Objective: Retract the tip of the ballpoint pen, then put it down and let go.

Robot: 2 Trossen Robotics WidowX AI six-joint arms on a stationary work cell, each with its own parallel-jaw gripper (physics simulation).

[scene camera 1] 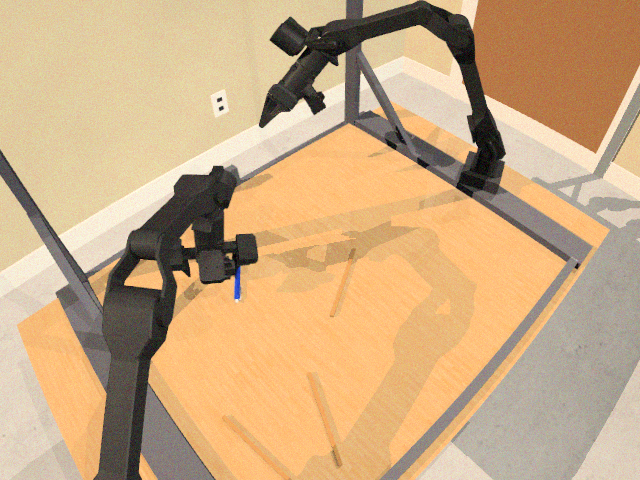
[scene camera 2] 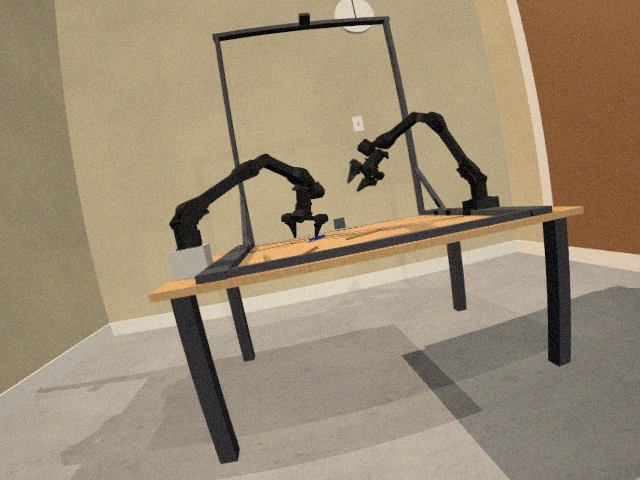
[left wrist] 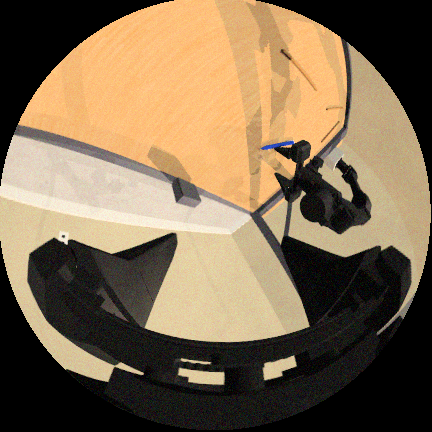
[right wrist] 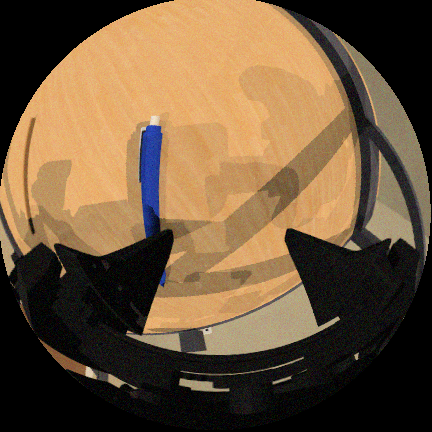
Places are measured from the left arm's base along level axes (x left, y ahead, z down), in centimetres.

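Where they show: left gripper, fingertip midpoint: (scene camera 1: 262, 124) (scene camera 2: 352, 187) (left wrist: 230, 240); right gripper, fingertip midpoint: (scene camera 2: 305, 238) (left wrist: 274, 160) (right wrist: 230, 235); left arm's base, origin of the base link: (scene camera 1: 483, 166) (scene camera 2: 480, 198); right arm's base, origin of the base link: (scene camera 2: 189, 247) (left wrist: 338, 162).
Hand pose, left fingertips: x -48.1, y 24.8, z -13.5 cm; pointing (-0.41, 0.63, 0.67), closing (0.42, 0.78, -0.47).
Observation:
Each offset is from my left fingertips to the top centre of the thing.
A blue ballpoint pen @(dx +7.6, dy +26.5, dz +17.6 cm) (scene camera 1: 237, 283) (scene camera 2: 316, 238) (left wrist: 277, 145) (right wrist: 151, 170) lies on the wooden table, its white button end sticking out. In the right wrist view its clip is on the picture's left side, and the finger on the picture's left covers part of its lower length; whether the tip is out cannot be told. My right gripper (scene camera 2: 306, 236) (left wrist: 274, 160) (right wrist: 230, 235) is open and empty, pointing down low over the table, with one finger near the pen and the pen outside the gap. My left gripper (scene camera 1: 262, 125) (scene camera 2: 354, 186) (left wrist: 230, 240) is open and empty, high above the table.
Thin wooden sticks lie on the table: one @(dx +28.4, dy +18.6, dz +18.2 cm) (scene camera 1: 342, 283) near the middle, two others @(dx +37.2, dy +46.0, dz +18.2 cm) (scene camera 1: 324, 418) @(dx +30.0, dy +56.3, dz +18.2 cm) (scene camera 1: 255, 446) toward the bottom of scene camera 1. Dark metal rails edge the table, and an upright frame post (scene camera 1: 353, 77) stands behind the left arm.

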